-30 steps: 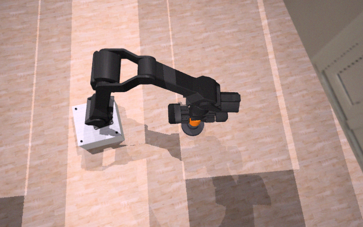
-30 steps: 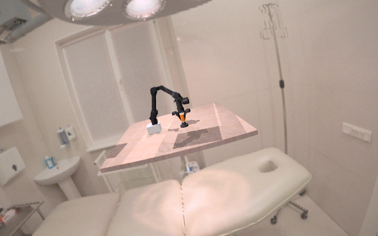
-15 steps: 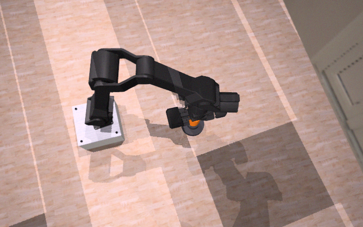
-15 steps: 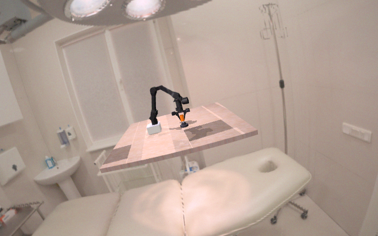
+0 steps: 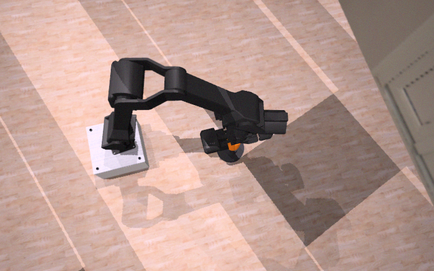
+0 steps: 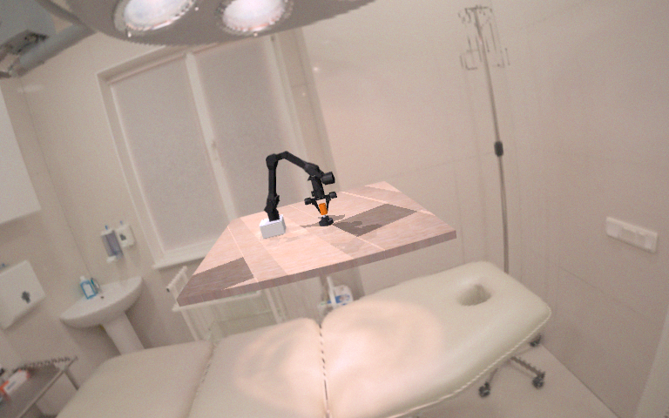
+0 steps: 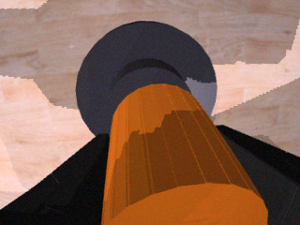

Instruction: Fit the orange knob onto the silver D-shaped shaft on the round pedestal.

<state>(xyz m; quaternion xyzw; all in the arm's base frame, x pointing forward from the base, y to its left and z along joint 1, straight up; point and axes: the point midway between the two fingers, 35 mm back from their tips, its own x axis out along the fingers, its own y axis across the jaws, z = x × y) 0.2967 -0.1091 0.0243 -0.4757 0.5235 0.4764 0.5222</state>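
The orange knob lies 30 mm above my gripper tip. Also, from my gripper tip: round pedestal 40 mm below.
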